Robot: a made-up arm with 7 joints.
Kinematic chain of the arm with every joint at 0, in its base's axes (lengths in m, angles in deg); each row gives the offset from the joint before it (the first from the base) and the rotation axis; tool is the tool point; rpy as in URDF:
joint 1: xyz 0 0 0.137 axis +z
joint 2: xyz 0 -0.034 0.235 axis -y
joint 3: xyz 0 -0.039 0.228 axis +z
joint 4: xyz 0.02 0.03 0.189 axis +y
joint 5: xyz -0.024 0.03 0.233 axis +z
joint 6: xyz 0 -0.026 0.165 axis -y
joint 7: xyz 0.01 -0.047 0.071 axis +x
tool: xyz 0 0 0 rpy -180 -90 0
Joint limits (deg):
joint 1: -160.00..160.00
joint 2: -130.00..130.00
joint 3: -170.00..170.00
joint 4: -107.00..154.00
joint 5: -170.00..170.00
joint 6: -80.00..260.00
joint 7: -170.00..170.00
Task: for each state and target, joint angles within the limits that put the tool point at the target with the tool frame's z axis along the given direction. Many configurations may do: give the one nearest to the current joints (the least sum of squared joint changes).
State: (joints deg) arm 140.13 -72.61 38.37 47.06 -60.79 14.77 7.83
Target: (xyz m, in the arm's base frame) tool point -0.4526 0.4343 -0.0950 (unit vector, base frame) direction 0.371 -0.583 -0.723
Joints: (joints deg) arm 117.53 -104.65 40.05 64.67 -40.70 21.29 7.83
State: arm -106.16 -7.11 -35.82 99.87 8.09 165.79 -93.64
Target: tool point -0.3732 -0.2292 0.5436 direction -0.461 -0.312 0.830
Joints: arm -110.47 -22.39 -35.69 114.43 11.78 188.12 -93.64
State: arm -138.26 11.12 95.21 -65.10 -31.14 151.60 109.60
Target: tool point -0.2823 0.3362 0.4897 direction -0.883 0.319 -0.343
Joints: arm -117.57 37.84 89.08 -104.44 -42.48 98.17 109.60
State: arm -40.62 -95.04 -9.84 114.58 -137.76 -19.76 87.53
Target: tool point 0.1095 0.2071 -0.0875 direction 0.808 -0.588 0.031
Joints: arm -3.17 -120.84 30.54 119.69 -140.07 -68.52 87.53
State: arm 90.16 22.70 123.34 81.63 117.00 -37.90 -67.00
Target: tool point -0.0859 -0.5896 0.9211 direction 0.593 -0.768 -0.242
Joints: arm 105.23 31.39 108.02 38.81 103.04 8.92 -67.00
